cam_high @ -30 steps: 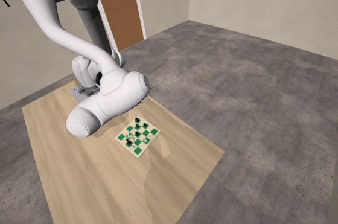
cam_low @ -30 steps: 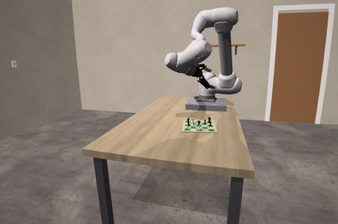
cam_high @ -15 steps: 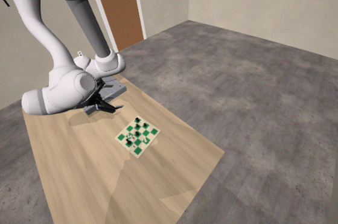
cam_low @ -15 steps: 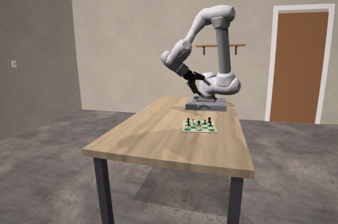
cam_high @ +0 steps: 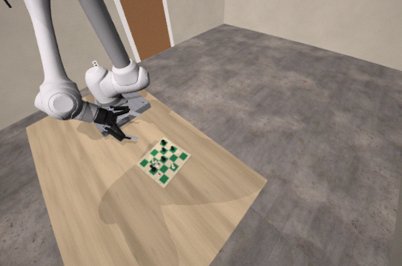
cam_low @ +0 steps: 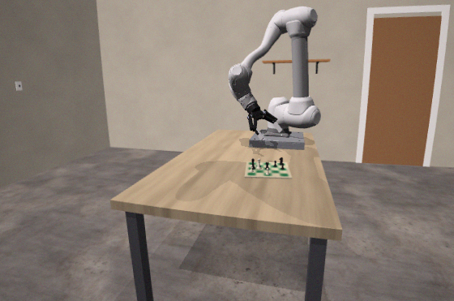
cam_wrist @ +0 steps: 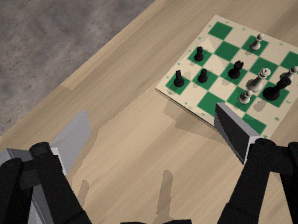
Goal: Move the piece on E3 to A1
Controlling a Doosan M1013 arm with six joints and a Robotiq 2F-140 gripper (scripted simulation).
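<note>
Right now the tall white piece is 190 mm ahead of my hand, 110 mm below it and 20 mm to the right of it. Also, from my hand: green-and-cream chessboard: 190 mm ahead, 140 mm below, 20 mm to the left.
</note>
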